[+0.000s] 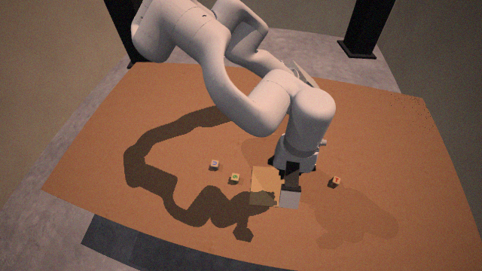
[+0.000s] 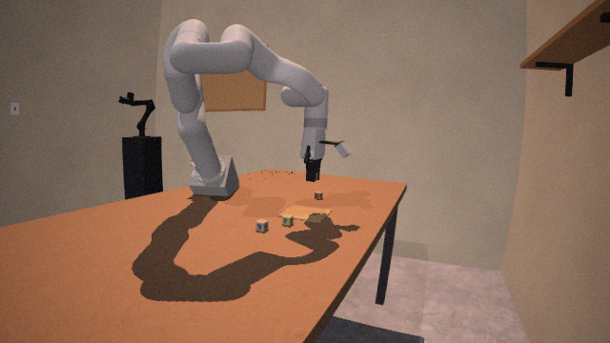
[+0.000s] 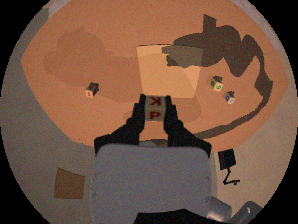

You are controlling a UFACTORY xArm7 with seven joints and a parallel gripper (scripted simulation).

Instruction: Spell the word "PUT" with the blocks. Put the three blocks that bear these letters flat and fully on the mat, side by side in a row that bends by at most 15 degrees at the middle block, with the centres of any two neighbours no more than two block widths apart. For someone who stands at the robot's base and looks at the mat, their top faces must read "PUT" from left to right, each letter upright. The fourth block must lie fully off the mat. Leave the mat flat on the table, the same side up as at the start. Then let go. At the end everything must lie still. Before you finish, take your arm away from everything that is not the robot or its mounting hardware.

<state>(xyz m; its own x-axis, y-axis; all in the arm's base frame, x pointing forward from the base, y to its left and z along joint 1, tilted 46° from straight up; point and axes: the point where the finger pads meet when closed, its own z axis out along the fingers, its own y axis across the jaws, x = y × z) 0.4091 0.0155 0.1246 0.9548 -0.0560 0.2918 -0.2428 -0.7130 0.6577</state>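
The tan mat lies 120 mm below my hand, 30 mm to the right of it and 10 mm behind it. Round my hand: T block 190 mm to the left, 110 mm below; then P block 10 mm below.
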